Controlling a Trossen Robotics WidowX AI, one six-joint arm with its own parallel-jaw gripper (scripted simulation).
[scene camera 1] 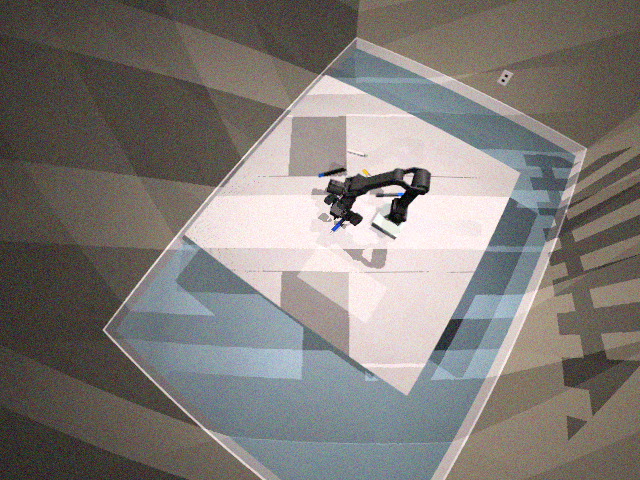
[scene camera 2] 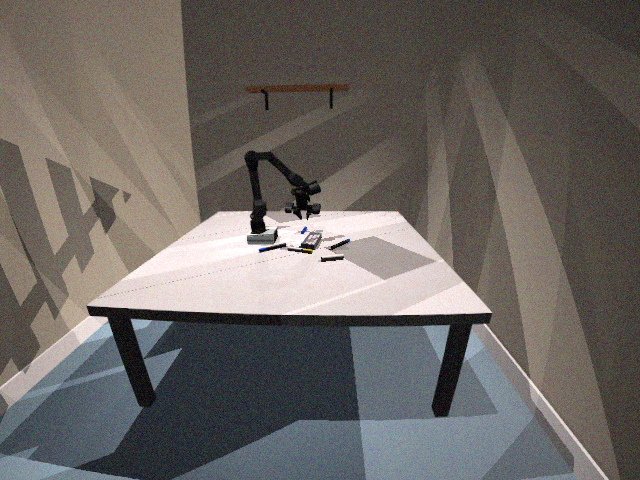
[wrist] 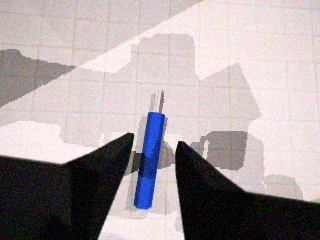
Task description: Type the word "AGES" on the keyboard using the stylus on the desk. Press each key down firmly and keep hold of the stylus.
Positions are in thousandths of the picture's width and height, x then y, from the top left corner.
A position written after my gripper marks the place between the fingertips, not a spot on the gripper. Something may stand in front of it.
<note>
In view: my gripper (wrist: 486, 594) and a stylus (wrist: 458, 748).
</note>
